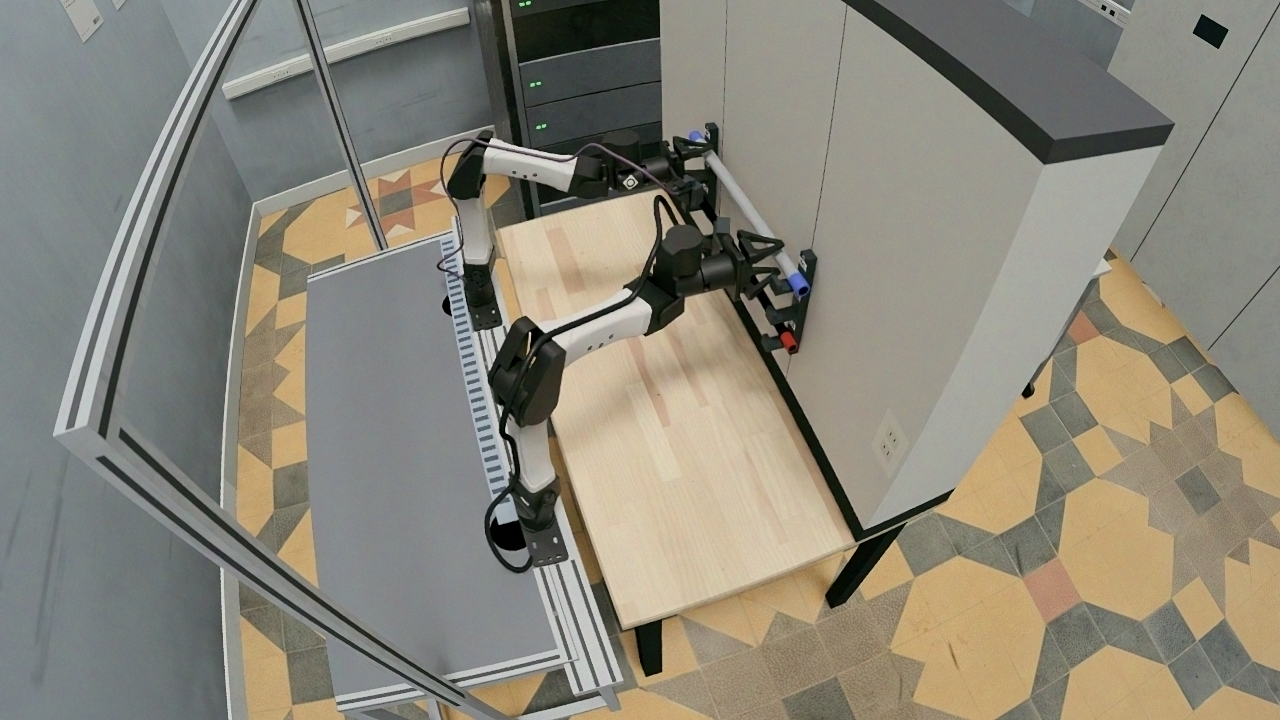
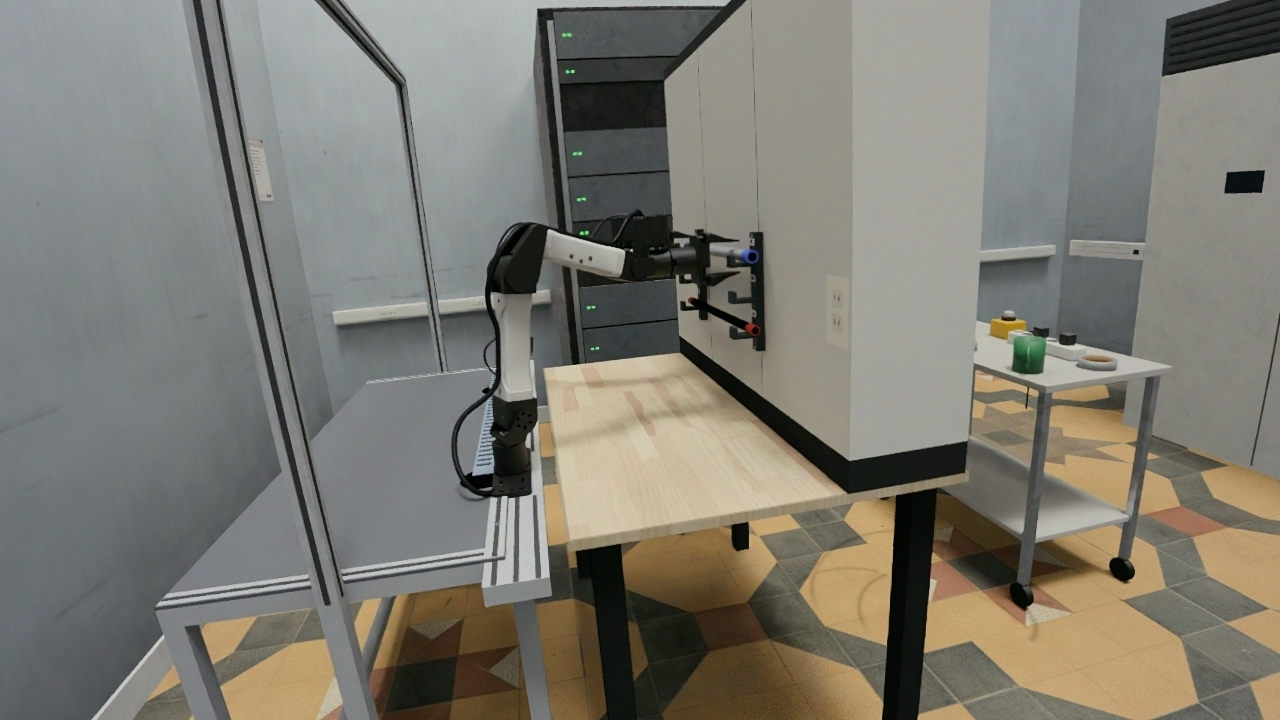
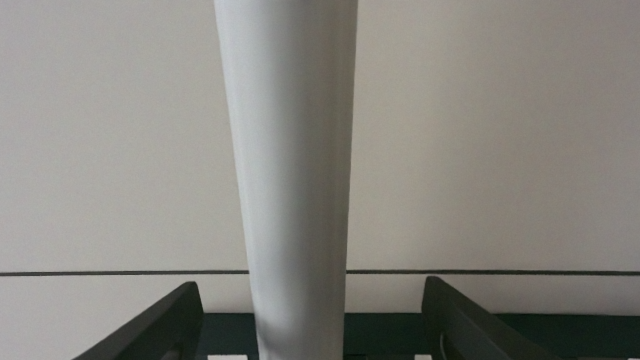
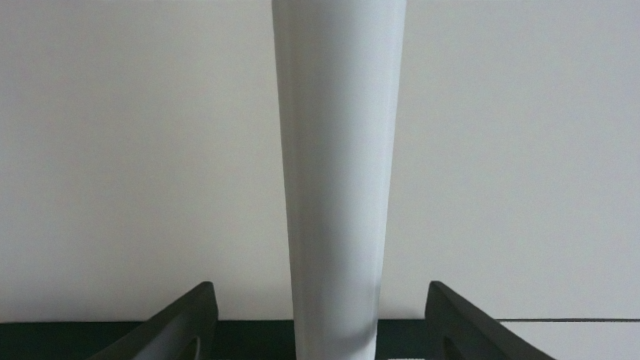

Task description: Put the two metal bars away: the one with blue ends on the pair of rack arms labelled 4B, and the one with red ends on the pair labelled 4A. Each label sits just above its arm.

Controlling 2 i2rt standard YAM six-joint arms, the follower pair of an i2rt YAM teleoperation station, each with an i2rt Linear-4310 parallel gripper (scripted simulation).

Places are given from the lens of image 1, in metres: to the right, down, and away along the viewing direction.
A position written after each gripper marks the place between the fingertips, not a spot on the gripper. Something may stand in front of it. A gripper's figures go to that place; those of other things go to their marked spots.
right gripper (image 1: 781,256): 0.24, -0.18, 1.16
blue-ended bar (image 1: 757,222): 0.21, -0.24, 1.19
pale wall panel (image 1: 949,258): 0.36, -0.12, 0.73
The marked spots on the pale wall panel and the blue-ended bar are 0.51 m apart.
